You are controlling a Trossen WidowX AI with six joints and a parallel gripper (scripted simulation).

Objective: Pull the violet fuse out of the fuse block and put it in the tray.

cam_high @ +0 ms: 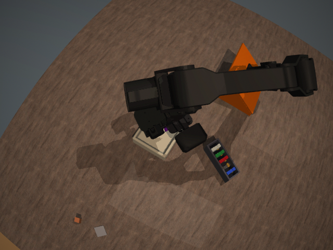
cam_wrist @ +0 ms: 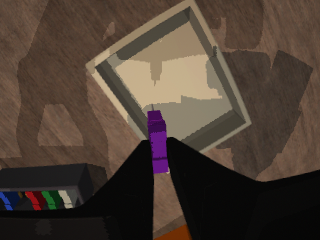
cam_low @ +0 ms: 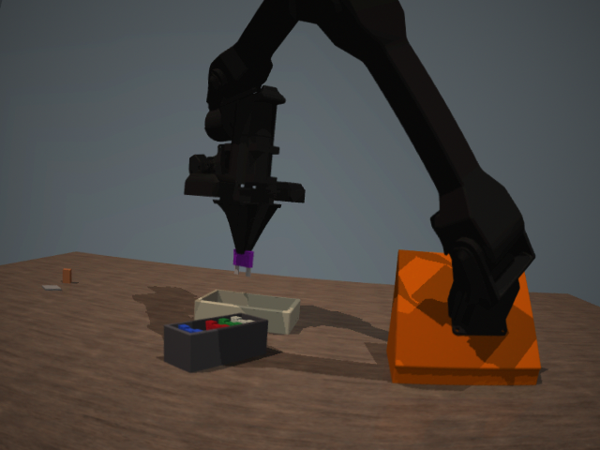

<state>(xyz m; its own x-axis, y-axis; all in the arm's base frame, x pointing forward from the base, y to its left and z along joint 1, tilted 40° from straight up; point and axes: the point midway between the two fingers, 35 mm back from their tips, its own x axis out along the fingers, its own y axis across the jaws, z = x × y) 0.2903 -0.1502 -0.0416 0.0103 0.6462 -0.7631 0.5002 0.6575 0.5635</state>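
My gripper tip is now 1 cm past the tray, 3 cm to the left of it and 10 cm above it. Round my gripper tip: orange cube: 35 cm ahead, 10 cm to the right, 9 cm below; then violet fuse: 1 cm below.
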